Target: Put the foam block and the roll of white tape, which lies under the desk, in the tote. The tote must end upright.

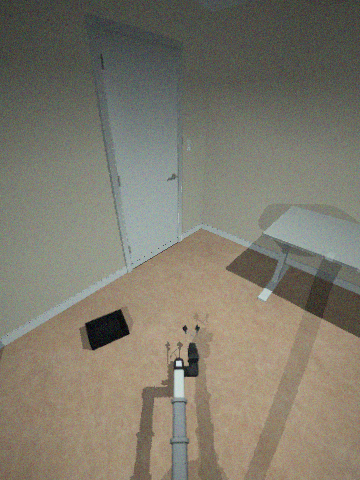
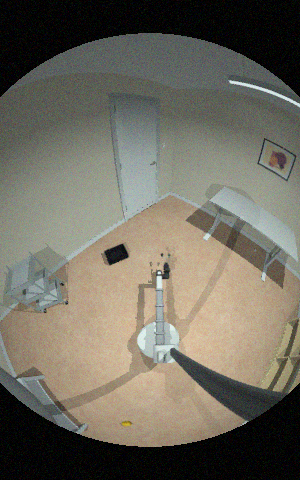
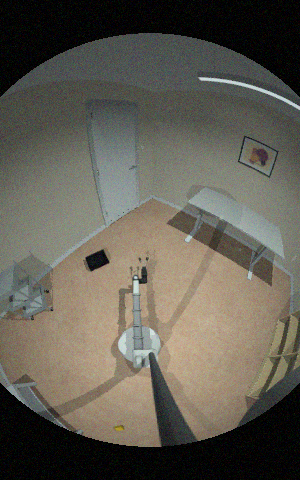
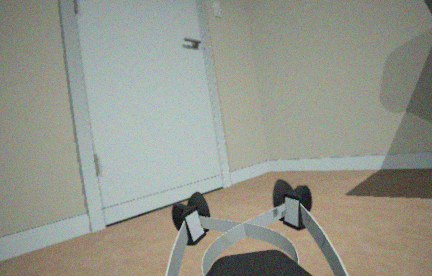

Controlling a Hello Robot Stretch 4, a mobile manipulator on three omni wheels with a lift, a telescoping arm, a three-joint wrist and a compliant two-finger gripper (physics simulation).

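Frame: origin at the robot's base, x ahead, y left, z up, level; millimetres.
Where they show: gripper, fingertip midpoint: (image 1: 191, 325) (image 2: 164, 252) (image 3: 143, 256) (image 4: 240, 201).
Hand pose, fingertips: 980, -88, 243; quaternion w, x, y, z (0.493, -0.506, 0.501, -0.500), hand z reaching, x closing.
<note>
After its pixels a point has its place, as x, y, z.
The tote (image 1: 107, 329) @[1127, 598, -25] (image 2: 116, 254) @[1121, 587, -25] (image 3: 96, 260) @[1119, 604, -25] is a black box on the floor, left of the gripper, below the door; its inside is too dark to make out. A small yellow block (image 2: 126, 423) (image 3: 119, 428), likely the foam block, lies on the floor behind the robot base. The white desk (image 1: 310, 230) @[1530, -1104, 692] (image 2: 250, 215) @[1237, -1262, 693] (image 3: 235, 215) @[1225, -1331, 693] stands at the right wall. The tape cannot be made out with certainty in its shadow. My gripper (image 1: 191, 328) @[980, -88, 243] (image 2: 165, 255) @[980, -88, 243] (image 3: 143, 259) @[980, -88, 243] (image 4: 240, 201) @[980, -88, 243] is open and empty, ahead of the extended arm, above the floor.
A closed door (image 1: 142, 150) @[2110, 319, 1213] (image 2: 137, 160) @[2138, 292, 997] (image 3: 114, 165) @[2121, 308, 1008] (image 4: 150, 100) @[2133, 297, 543] is in the far left wall. A grey cart (image 2: 50, 299) @[266, 1382, 104] (image 3: 35, 304) @[291, 1406, 104] stands at left, a pale table (image 2: 42, 392) at lower left, and wooden shelves (image 2: 287, 357) (image 3: 282, 356) @[-752, -1617, 319] at right.
</note>
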